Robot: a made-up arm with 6 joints.
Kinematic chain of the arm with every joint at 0, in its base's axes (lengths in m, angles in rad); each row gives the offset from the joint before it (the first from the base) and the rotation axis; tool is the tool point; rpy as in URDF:
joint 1: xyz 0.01 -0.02 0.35 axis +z
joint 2: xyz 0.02 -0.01 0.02 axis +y
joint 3: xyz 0 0.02 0.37 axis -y
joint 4: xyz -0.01 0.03 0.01 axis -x
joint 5: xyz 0.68 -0.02 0 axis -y
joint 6: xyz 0.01 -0.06 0 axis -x
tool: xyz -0.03 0.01 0 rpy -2.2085 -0.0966 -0.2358
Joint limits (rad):
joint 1: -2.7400..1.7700
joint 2: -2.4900..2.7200
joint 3: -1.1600..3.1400
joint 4: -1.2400..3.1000
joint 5: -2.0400..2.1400
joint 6: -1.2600..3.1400
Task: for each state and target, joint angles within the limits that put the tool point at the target. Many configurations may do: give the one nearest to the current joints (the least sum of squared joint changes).
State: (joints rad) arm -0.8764 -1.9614 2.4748 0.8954 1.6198 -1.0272
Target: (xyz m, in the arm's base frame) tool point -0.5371 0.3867 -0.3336
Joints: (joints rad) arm -0.6754 -1.9695 2.0918 0.8566 1.6802 -1.0128
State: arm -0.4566 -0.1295 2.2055 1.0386 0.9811 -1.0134
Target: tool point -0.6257 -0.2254 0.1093
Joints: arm 0.3001 -0.8367 3.0887 1.0362 0.9801 -1.0293
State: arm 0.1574 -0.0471 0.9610 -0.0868 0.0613 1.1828
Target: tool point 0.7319 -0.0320 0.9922
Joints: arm 0.0314 0.2972 0.7360 -0.1092 0.0689 1.1861
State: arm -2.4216 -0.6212 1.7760 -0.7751 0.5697 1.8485
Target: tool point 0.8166 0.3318 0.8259
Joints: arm -2.7376 -0.8263 2.0918 -0.7717 0.5355 1.8445
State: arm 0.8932 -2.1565 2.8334 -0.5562 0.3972 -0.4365
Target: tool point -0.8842 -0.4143 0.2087
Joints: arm 0.4029 -1.5328 1.9399 -0.6681 0.4656 -0.3988
